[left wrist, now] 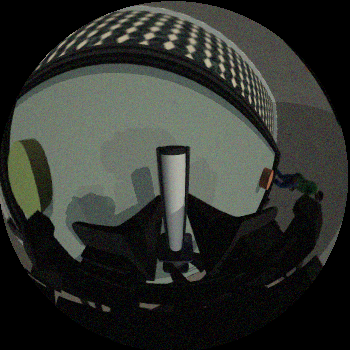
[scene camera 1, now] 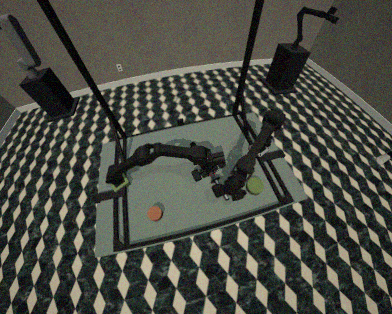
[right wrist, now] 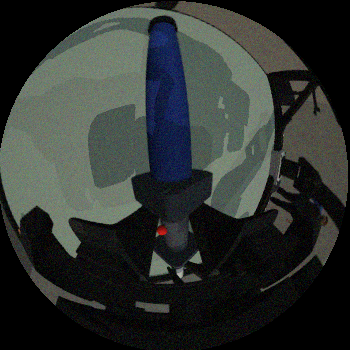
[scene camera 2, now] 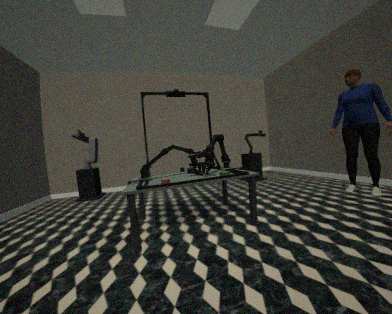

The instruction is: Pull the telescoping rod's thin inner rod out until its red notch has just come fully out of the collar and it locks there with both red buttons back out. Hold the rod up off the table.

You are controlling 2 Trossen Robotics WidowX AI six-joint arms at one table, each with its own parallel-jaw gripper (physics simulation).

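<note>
The telescoping rod is held off the table between both arms; its shadow lies apart from it. In the right wrist view its blue handle [right wrist: 169,105] points up the picture, above a dark block and a grey neck [right wrist: 176,232]. One red button [right wrist: 161,230] shows beside the neck; the other is hidden. My right gripper [right wrist: 172,199] [scene camera 1: 210,171] is shut on the grey neck at the collar. My left gripper [left wrist: 173,197] [scene camera 1: 228,194] is shut on the white inner rod [left wrist: 173,195], whose dark-capped end points up the left wrist view. The red notch does not show clearly.
A green disc [scene camera 1: 254,185] [left wrist: 22,177] lies on the table near the left gripper. An orange disc [scene camera 1: 155,213] [scene camera 2: 165,181] [left wrist: 266,178] lies near the front edge. A lime bracket [scene camera 1: 120,186] is at the right arm's base. Black frame posts [scene camera 1: 248,60] rise behind the table.
</note>
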